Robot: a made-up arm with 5 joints. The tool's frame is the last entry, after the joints.
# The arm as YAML. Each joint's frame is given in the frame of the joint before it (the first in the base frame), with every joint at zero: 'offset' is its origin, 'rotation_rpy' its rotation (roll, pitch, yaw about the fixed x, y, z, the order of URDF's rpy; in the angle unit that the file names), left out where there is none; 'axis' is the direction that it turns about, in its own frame. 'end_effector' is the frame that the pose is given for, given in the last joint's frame.
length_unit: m
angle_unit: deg
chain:
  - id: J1
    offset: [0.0, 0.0, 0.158]
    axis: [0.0, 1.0, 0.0]
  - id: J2
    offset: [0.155, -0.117, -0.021]
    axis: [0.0, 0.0, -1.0]
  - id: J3
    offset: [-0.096, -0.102, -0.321]
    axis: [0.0, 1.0, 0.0]
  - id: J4
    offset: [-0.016, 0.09, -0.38]
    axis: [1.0, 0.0, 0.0]
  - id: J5
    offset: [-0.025, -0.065, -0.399]
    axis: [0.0, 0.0, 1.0]
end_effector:
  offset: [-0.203, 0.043, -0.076]
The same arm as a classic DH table. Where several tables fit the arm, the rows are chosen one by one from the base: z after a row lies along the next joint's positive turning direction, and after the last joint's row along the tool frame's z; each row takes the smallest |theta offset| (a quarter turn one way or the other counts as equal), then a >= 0, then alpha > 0; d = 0 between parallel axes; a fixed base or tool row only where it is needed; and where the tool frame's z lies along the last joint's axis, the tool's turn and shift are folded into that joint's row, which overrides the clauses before.
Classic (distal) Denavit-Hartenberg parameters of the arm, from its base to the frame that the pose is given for. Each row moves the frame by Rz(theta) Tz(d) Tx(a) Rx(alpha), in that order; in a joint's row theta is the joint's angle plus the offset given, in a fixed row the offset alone. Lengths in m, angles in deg.
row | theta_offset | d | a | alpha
base (fixed) | 0 | 0.158 | 0 | -90
J1 | 0 | -0.117 | 0.155 | -90
J2 | 0 | 0.342 | -0.096 | 90
J3 | 90 | -0.012 | 0.38 | 90
J4 | -90 | -0.041 | 0.065 | 90
J5 | 78.04 | 0 | -0.2075 | 0
tool (fixed) | 11.96 | -0.475 | 0 | 0

